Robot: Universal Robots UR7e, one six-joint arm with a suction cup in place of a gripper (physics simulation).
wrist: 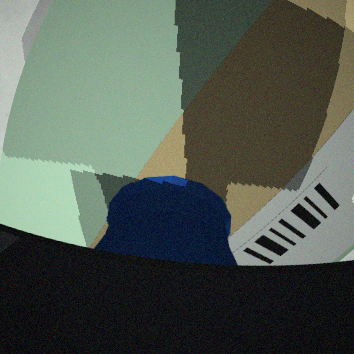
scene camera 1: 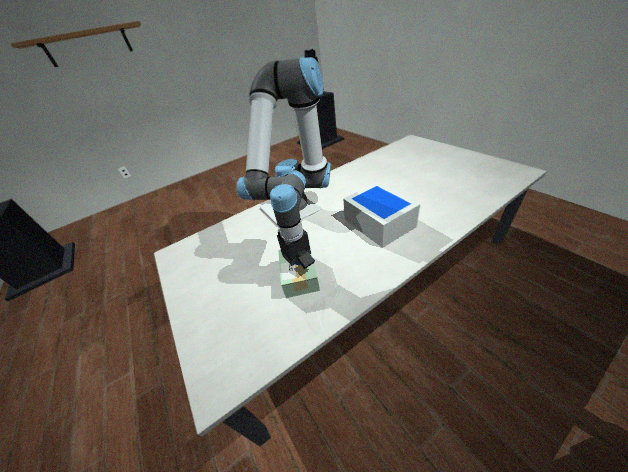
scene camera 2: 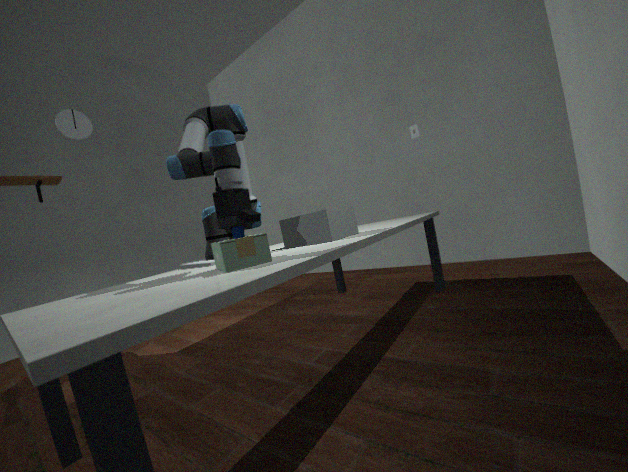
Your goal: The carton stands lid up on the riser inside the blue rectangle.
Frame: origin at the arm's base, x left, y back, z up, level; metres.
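Seen in the pictures: hand, its tool point: [wrist: 172, 202] [scene camera 1: 299, 263].
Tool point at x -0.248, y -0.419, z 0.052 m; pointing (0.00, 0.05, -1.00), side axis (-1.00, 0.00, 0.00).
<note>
Pixels of each thing's top centre, then the offset from my tool point to it. Level surfaces: height alone.
- carton, centre of its top: [wrist: 196, 242] [scene camera 2: 236, 237] [scene camera 1: 296, 261] dx -0.008, dy +0.001, dz +0.015 m
- riser, centre of its top: [scene camera 2: 316, 213] [scene camera 1: 380, 201] dx +0.435, dy -0.001, dz +0.052 m
- blue rectangle, centre of its top: [scene camera 1: 380, 201] dx +0.435, dy -0.001, dz +0.052 m
- white table, height of its surface: dz -0.068 m
The carton [scene camera 1: 309, 287] [scene camera 2: 228, 256] [wrist: 100, 90] is pale green with a tan tape strip and a white barcode label on its top. It appears to rest level on the table, left of the riser in scene camera 1. My gripper [scene camera 1: 299, 266] [scene camera 2: 238, 232] [wrist: 167, 205], a dark blue suction cup, presses on the taped top of the carton, looks squashed short and is shut on it. The riser [scene camera 1: 401, 230] [scene camera 2: 309, 230] is a light grey block. The blue rectangle [scene camera 1: 380, 201] lies on its top, with no carton on it. The cup's contact edge is partly hidden.
The white table [scene camera 1: 228, 350] [scene camera 2: 126, 309] carries everything. A thin pale plate [scene camera 1: 269, 212] lies near the arm's base, behind the carton. The riser stands between the carton and the table's far right part. A wooden wall shelf [scene camera 1: 76, 35] hangs at the back left.
</note>
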